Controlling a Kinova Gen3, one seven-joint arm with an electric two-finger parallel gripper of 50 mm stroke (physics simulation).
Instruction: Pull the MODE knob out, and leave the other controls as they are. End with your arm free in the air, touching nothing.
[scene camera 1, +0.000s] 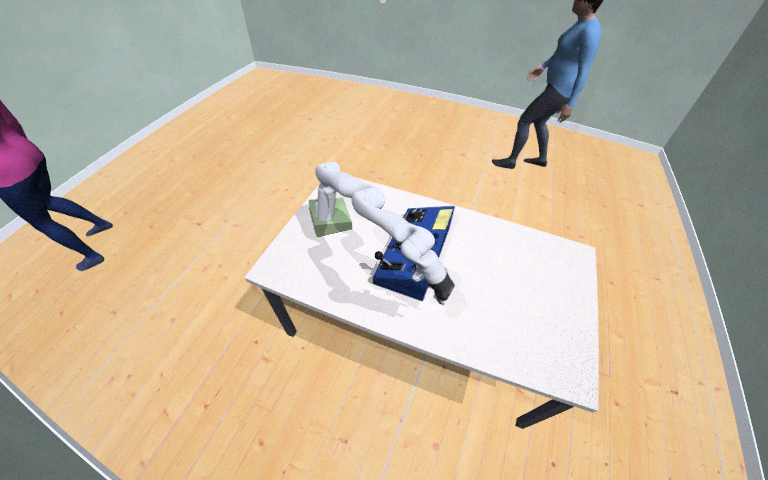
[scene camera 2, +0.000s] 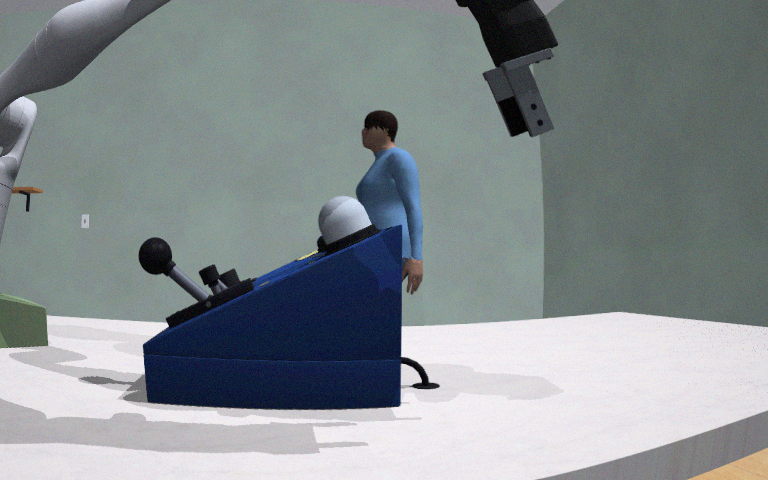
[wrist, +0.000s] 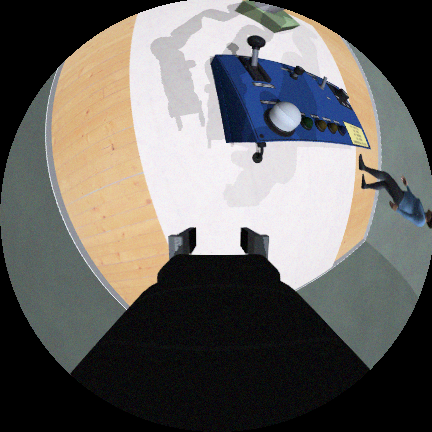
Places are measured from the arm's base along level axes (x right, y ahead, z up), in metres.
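Pixels of known places: gripper, fingertip midpoint: (scene camera 1: 445, 297) (scene camera 2: 531, 132) (wrist: 217, 236); arm's base at its link origin: (scene camera 1: 324, 215).
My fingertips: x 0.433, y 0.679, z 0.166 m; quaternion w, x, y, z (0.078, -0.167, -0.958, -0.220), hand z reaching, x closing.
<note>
Ahead of a thing's pixels: the offset from my fingertips to its top centre. "spot": to the spot under its first point.
A blue sloped console (scene camera 1: 400, 287) (scene camera 2: 283, 373) (wrist: 230, 112) stands on the table. The lettering is too small to read, so I cannot tell for certain which control is MODE. A small black knob @(dx -0.321, dy -0.252, dz -0.116 m) (wrist: 298, 71) sits on the panel between the black ball lever @(dx -0.209, dy -0.319, dz -0.088 m) (scene camera 1: 378, 255) (scene camera 2: 155, 255) (wrist: 256, 42) and a thin grey toggle @(dx -0.440, dy -0.239, dz -0.124 m) (wrist: 324, 82). Whether that knob is in or out cannot be told. My gripper (scene camera 1: 442, 300) (scene camera 2: 525, 134) (wrist: 217, 236) is open and empty, in the air beyond the console's tall back side and above its top, touching nothing.
A white dome @(spot: dx -0.147, dy -0.124, dz -0.068 m) (scene camera 2: 342, 217) (wrist: 285, 116) and a row of round lamps @(spot: dx -0.274, dy -0.092, dz -0.080 m) (wrist: 320, 125) line the console's high edge, beside a yellow label @(spot: dx -0.500, dy -0.064, dz -0.093 m) (scene camera 1: 442, 219) (wrist: 356, 135). A black cable @(spot: dx -0.181, dy -0.028, dz -0.229 m) (scene camera 2: 417, 367) (wrist: 258, 152) leaves its back. The arm passes over the console. Two people stand off the table.
</note>
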